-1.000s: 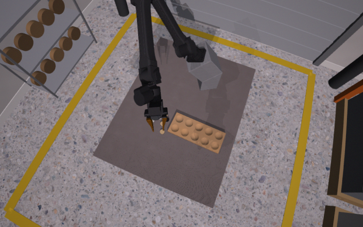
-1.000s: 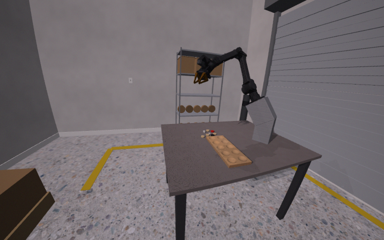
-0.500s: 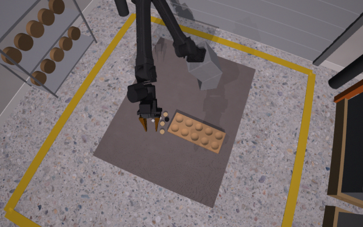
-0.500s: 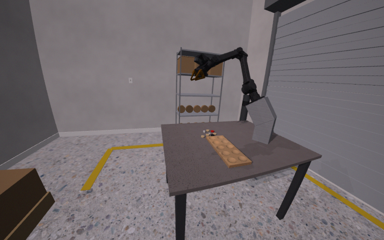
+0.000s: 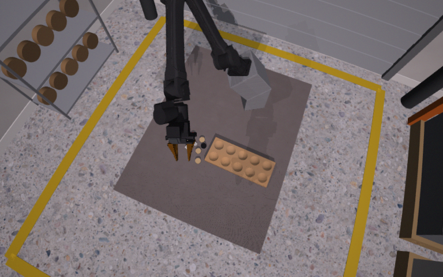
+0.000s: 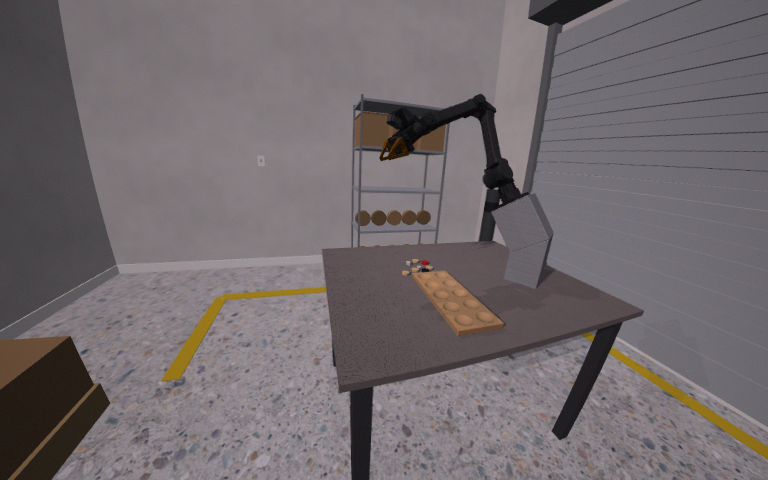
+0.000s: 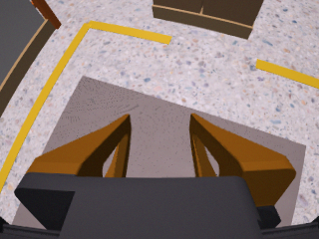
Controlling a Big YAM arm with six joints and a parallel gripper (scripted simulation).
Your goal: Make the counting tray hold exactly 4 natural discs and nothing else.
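Right now my hand is 270 mm past the red piece, 90 mm to the left of it and 470 mm above it. Also, from my hand: white cube 190 mm behind, 100 mm to the right, 460 mm below; white disc 220 mm behind, 60 mm to the right, 470 mm below; black piece 220 mm behind, 10 mm to the right, 470 mm below.
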